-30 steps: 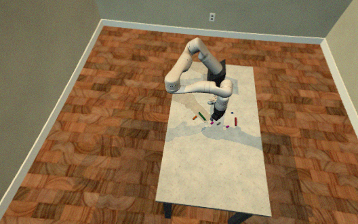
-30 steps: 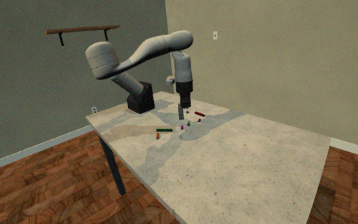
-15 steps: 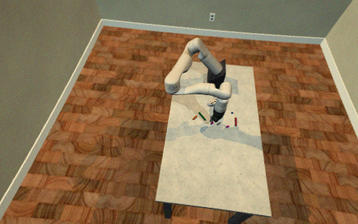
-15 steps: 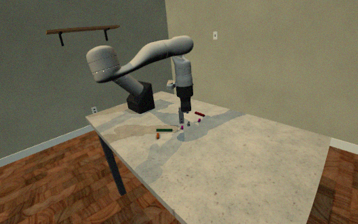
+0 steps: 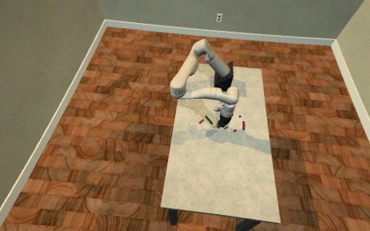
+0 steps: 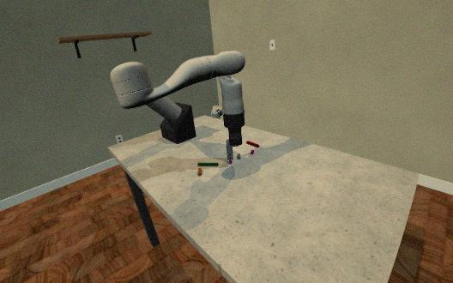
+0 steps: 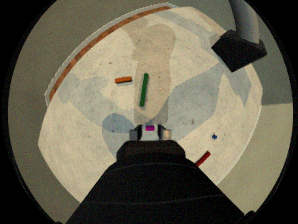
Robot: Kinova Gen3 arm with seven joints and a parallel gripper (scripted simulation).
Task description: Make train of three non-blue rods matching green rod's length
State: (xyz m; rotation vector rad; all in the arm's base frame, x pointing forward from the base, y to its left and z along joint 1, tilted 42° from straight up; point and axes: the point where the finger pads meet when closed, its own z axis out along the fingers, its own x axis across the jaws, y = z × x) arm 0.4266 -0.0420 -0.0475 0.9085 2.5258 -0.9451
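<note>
My hand is 5 cm to the right of the grey rod and 4 cm above it. The rest, counted from my hand: red rod 4 cm behind, 17 cm to the left, 4 cm below; then green rod 5 cm behind, 8 cm to the right, 4 cm below; then orange rod 3 cm behind, 13 cm to the right, 4 cm below.
</note>
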